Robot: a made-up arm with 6 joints.
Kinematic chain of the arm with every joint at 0, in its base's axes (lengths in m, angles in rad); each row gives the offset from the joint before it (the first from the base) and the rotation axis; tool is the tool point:
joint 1: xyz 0 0 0.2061 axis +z
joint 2: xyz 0 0.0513 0 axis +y
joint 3: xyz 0 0 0.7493 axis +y
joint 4: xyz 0 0 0.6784 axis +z
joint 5: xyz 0 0 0 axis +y
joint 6: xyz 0 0 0.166 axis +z
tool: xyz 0 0 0
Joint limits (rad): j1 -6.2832..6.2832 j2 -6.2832..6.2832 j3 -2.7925..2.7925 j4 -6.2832..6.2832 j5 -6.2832..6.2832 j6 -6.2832..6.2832
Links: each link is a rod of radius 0.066 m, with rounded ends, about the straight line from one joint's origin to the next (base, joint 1, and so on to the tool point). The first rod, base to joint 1, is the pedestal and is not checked.
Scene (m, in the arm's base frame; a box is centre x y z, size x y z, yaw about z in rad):
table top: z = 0
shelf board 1: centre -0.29 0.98 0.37 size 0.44 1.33 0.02 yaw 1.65
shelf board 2: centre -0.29 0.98 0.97 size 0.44 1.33 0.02 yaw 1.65
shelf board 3: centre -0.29 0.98 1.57 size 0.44 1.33 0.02 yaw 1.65
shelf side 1: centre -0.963 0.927 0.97 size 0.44 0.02 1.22 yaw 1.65
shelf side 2: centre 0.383 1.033 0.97 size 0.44 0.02 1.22 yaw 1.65
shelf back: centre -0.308 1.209 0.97 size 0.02 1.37 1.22 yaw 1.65
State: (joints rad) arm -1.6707 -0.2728 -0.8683 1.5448 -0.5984 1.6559
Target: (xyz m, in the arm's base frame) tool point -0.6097 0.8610 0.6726
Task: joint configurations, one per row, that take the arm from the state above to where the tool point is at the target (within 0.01 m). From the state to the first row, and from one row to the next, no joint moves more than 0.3 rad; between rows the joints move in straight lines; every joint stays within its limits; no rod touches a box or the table.
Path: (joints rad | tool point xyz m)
1: -1.7583 -0.0192 -1.1432 1.4156 -0.6142 1.5823 | 0.1006 0.7620 1.2650
2: -1.8458 0.2344 -1.4181 1.2864 -0.6300 1.5086 | 0.1189 0.5782 1.2162
3: -1.9334 0.4880 -1.6930 1.1572 -0.6458 1.4350 | 0.1115 0.4073 1.1205
4: -2.0209 0.7415 -1.9678 1.0280 -0.6616 1.3614 | 0.0866 0.2620 0.9824
5: -2.1085 0.9951 -2.2427 0.8988 -0.6774 1.2878 | 0.0550 0.1511 0.8092
6: -2.1961 1.2487 -2.5176 0.7696 -0.6932 1.2141 | 0.0295 0.0793 0.6102
7: -2.2836 1.5023 -2.7925 0.6404 -0.7090 1.1405 | 0.0223 0.0461 0.3969
8: -2.1022 1.2316 -2.6008 0.7589 -0.7158 1.2141 | 0.0286 0.0953 0.5389
9: -1.9207 0.9609 -2.4091 0.8774 -0.7226 1.2878 | 0.0344 0.1910 0.6638
10: -1.7393 0.6903 -2.2173 0.9959 -0.7294 1.3614 | 0.0139 0.3292 0.7589
11: -1.5578 0.4196 -2.0256 1.1144 -0.7362 1.4350 | -0.0552 0.4932 0.8131
12: -1.3764 0.1489 -1.8339 1.2329 -0.7430 1.5086 | -0.1850 0.6567 0.8189
13: -1.1950 -0.1218 -1.6422 1.3514 -0.7498 1.5823 | -0.3748 0.7888 0.7721
14: -1.0135 -0.3924 -1.4505 1.4699 -0.7566 1.6559 | -0.6097 0.8610 0.6726

